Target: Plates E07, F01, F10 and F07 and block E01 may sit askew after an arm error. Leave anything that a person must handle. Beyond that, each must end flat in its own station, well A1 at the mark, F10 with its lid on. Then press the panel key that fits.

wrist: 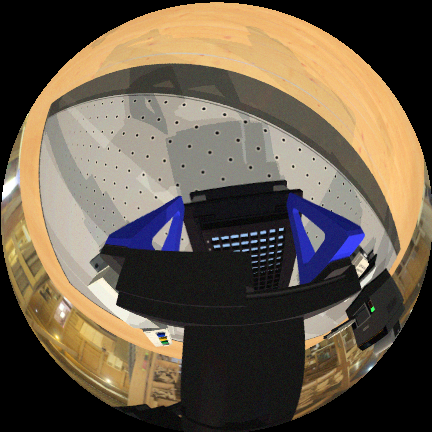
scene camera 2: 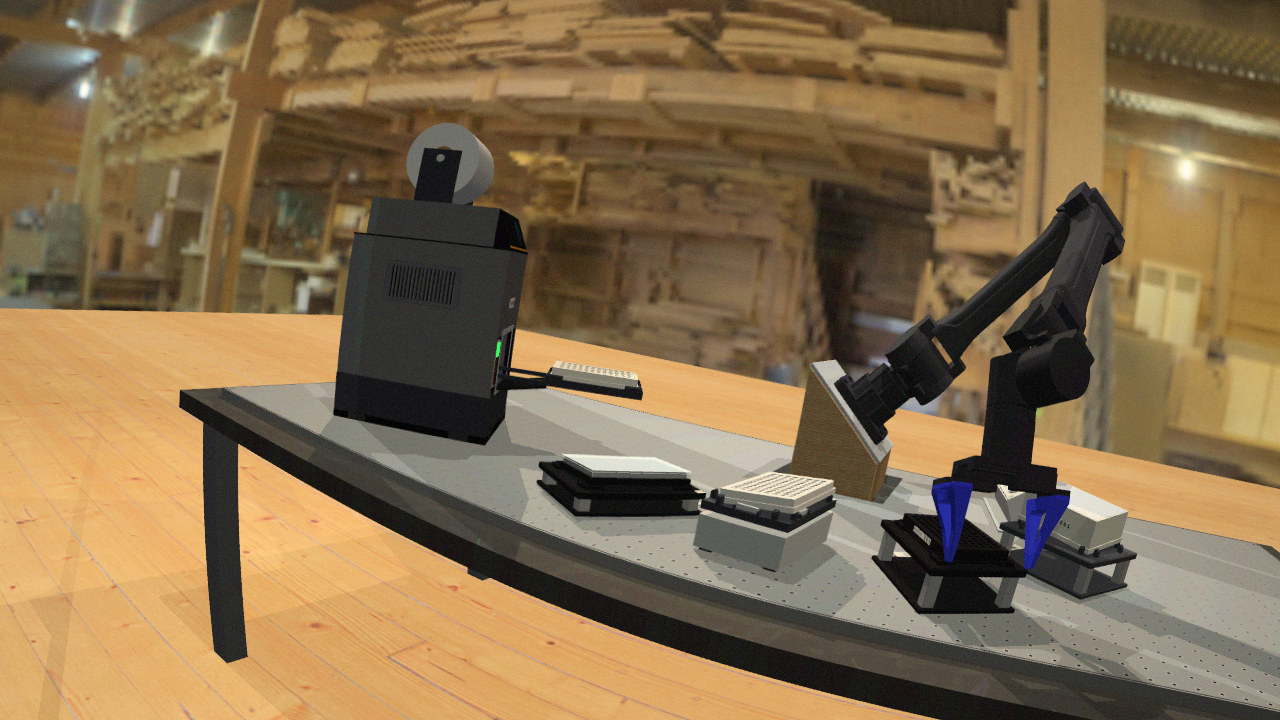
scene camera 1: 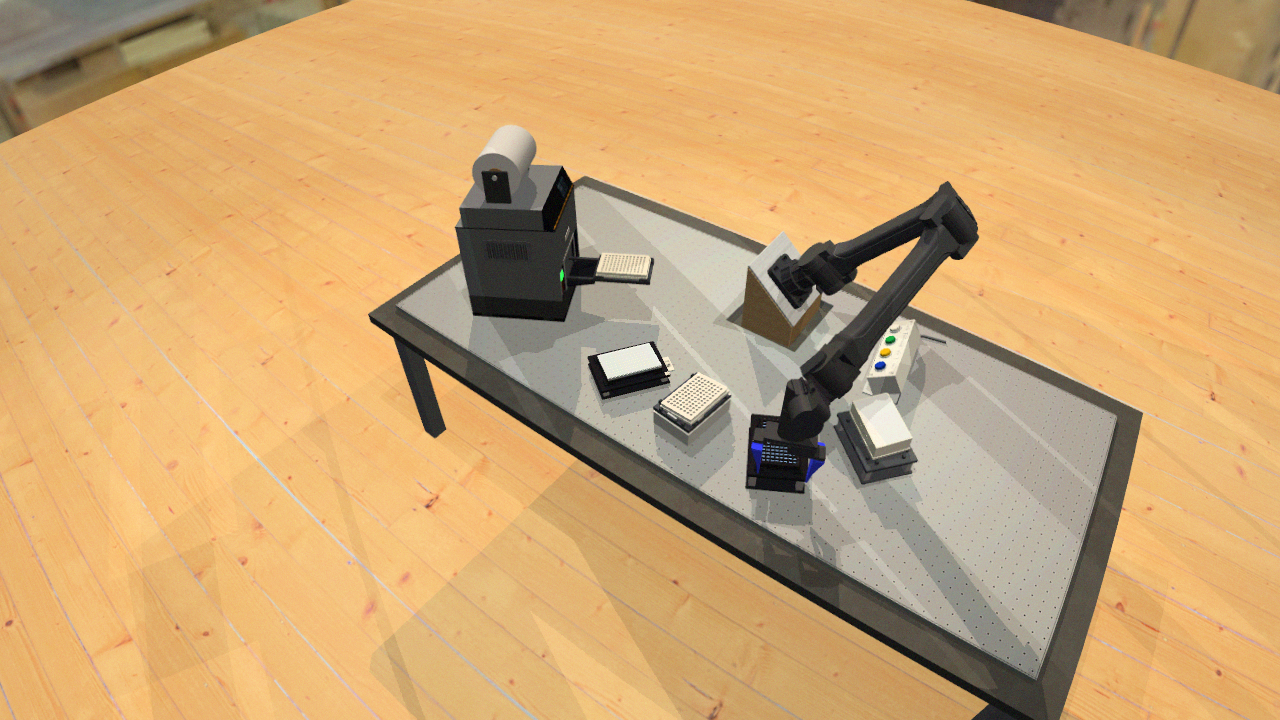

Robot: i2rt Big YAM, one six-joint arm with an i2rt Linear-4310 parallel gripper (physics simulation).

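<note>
A black well plate (scene camera 1: 776, 455) (scene camera 2: 917, 535) (wrist: 245, 241) lies on a black raised station (scene camera 1: 767, 482) (scene camera 2: 949, 586) near the table's front edge and looks level. My gripper (scene camera 1: 787, 457) (scene camera 2: 989, 555) (wrist: 236, 198) is open. Its blue fingers hang down on either side of this plate, apart from its long sides. A plate with a white lid (scene camera 1: 629, 360) (scene camera 2: 622, 465) sits on a black station. A white well plate (scene camera 1: 693, 396) (scene camera 2: 776, 489) sits on a grey block. Another white plate (scene camera 1: 623, 265) (scene camera 2: 595, 373) lies on the machine's tray. A white block (scene camera 1: 882, 422) (scene camera 2: 1087, 519) sits on a dark station to the right.
A dark machine (scene camera 1: 517, 242) (scene camera 2: 429, 322) (wrist: 376, 306) with a roll on top stands at the table's left end. A brown wedge stand (scene camera 1: 776, 309) (scene camera 2: 827, 439) is at the back. A key panel (scene camera 1: 890, 353) (wrist: 160, 337) with coloured buttons stands behind the white block, on the grey table (scene camera 1: 985, 537).
</note>
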